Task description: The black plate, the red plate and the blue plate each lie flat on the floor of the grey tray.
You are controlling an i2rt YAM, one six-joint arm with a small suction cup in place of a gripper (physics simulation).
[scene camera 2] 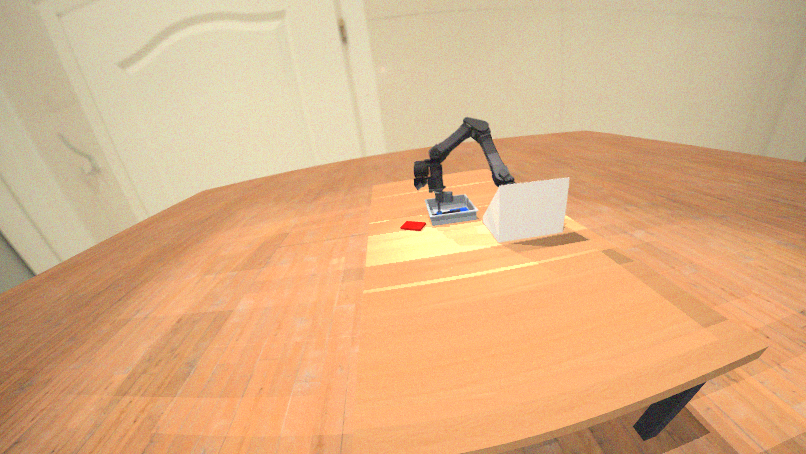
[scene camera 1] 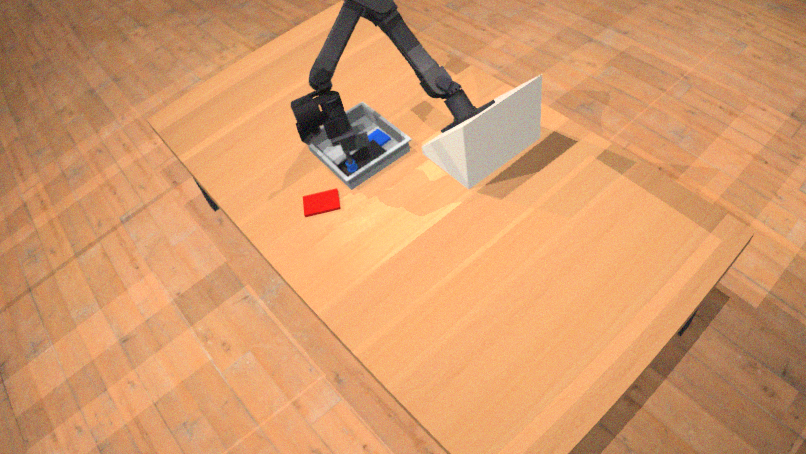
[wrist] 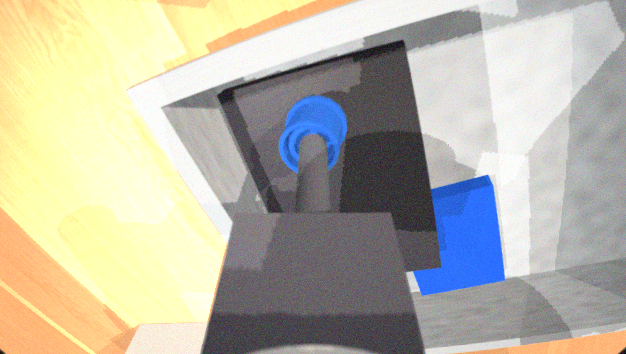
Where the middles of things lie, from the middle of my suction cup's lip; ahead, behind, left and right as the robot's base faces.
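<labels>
I find the black plate [wrist: 381,167] with my suction cup 40 mm past it and 10 mm above it. Counting from my suction cup, the red plate [scene camera 1: 327,201] is 130 mm ahead, 20 mm to the left and 20 mm below. The grey tray [scene camera 1: 398,146] is 60 mm to the right of my suction cup and 70 mm behind it, while the blue plate [wrist: 466,218] sits 110 mm behind my suction cup, 40 mm to the right of it and 20 mm below it.
</labels>
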